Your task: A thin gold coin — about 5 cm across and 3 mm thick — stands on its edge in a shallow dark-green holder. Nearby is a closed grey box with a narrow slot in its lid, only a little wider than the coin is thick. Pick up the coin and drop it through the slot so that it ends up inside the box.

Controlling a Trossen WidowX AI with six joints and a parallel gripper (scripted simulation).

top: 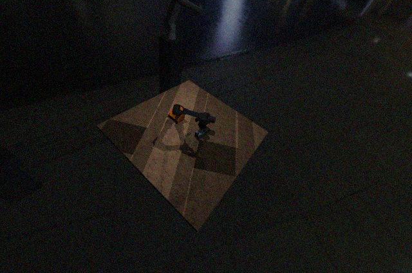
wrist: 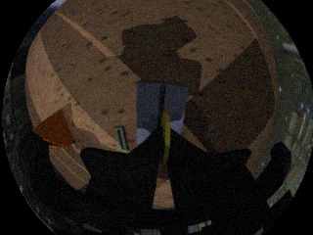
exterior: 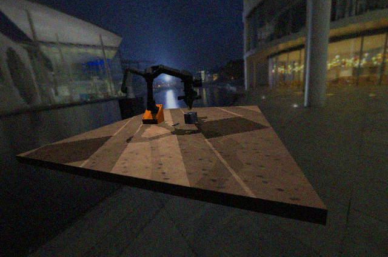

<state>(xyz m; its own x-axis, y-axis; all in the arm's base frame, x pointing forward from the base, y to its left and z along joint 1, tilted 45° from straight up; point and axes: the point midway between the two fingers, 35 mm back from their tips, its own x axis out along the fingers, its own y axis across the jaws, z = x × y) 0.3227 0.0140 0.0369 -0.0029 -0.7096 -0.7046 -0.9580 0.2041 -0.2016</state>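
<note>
Right now my gripper tip is 1 cm below the gold coin.
</note>
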